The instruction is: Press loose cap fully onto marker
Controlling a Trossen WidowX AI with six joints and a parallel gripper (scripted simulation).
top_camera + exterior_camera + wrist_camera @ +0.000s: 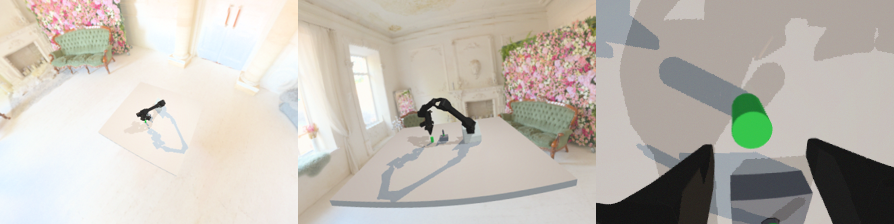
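My gripper tip is now 50 mm above the green marker cap.
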